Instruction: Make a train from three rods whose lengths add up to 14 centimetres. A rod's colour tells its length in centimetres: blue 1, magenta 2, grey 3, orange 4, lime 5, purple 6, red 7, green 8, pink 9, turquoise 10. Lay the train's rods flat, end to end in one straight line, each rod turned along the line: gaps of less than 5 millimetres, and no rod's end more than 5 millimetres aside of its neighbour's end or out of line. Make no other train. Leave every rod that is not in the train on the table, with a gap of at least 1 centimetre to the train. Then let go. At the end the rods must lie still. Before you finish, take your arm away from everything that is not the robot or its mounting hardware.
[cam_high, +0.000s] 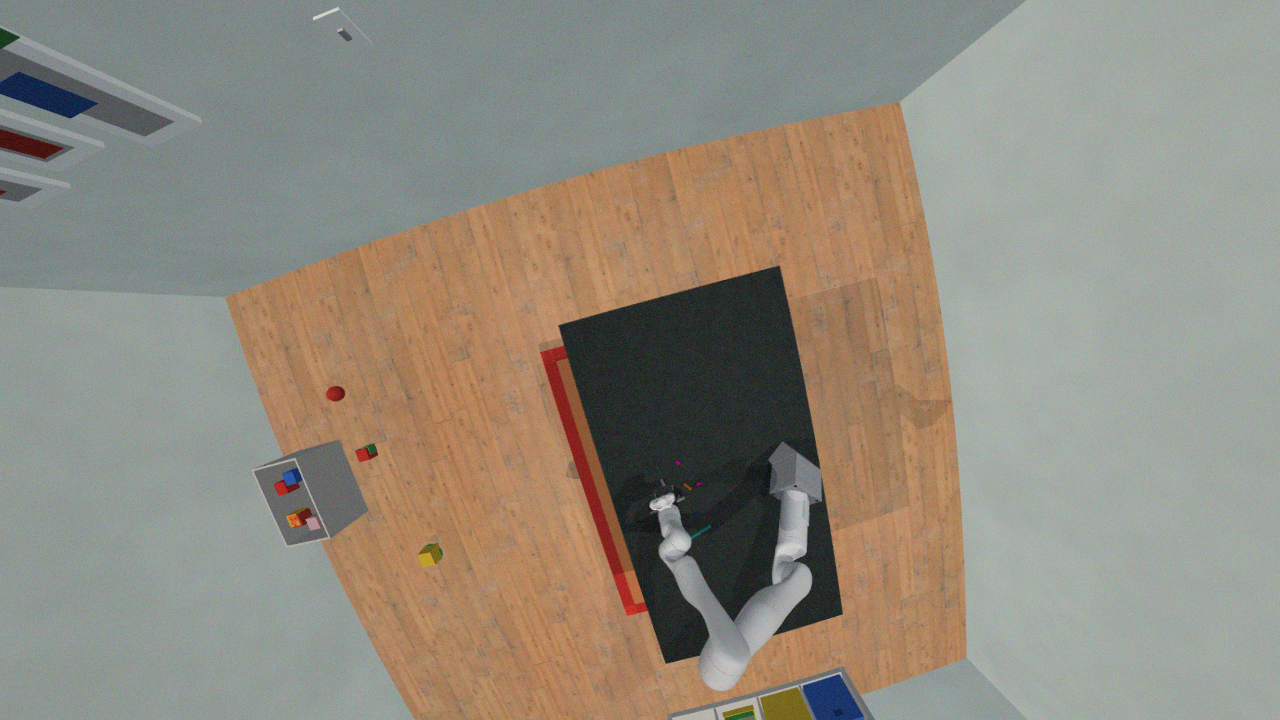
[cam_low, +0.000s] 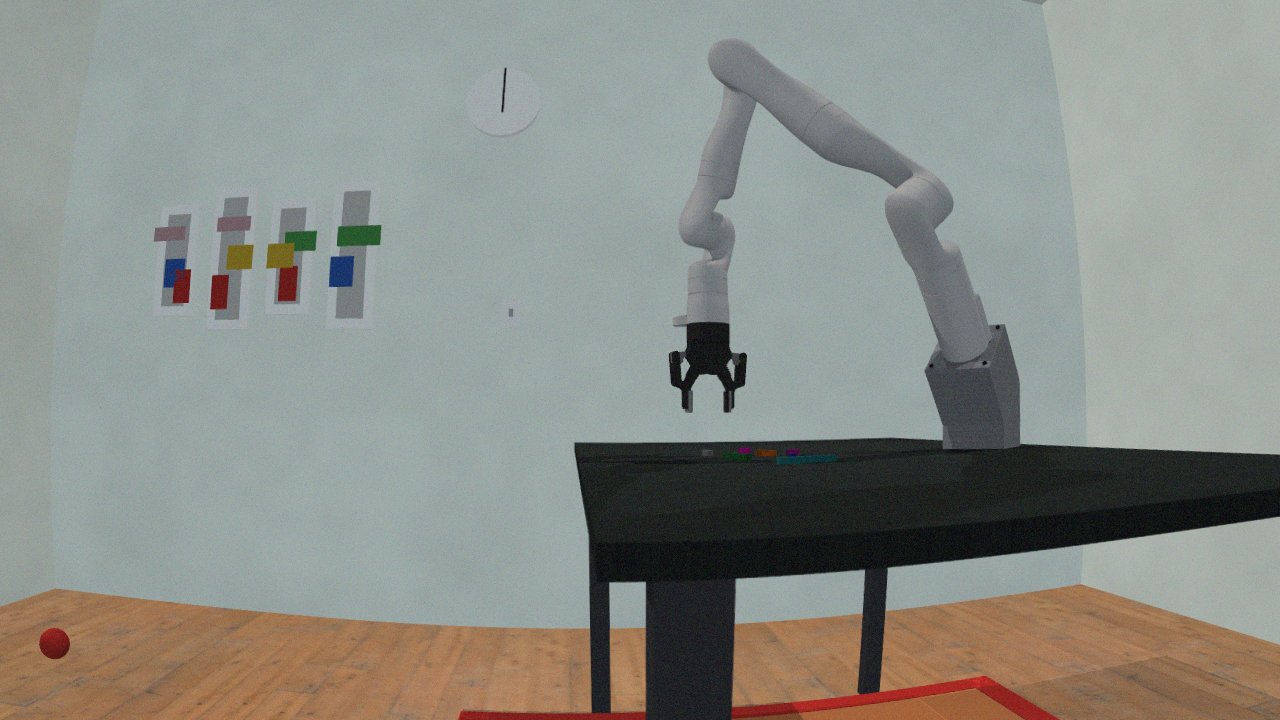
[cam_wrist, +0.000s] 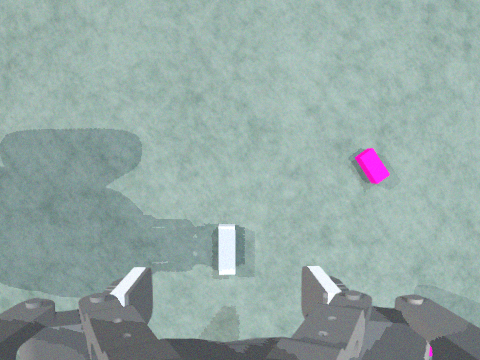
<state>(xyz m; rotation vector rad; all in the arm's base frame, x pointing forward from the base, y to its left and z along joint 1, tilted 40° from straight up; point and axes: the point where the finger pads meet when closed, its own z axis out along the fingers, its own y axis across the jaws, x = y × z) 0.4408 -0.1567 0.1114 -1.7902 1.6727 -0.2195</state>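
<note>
Now: the grey rod 8 cm below my hand. The rest, counted from my hand: green rod: 14 cm to the left, 8 cm below, 2 cm behind; small blue rod: 18 cm to the left, 10 cm behind, 8 cm below; orange rod: 9 cm behind, 8 cm below, 4 cm to the left.
</note>
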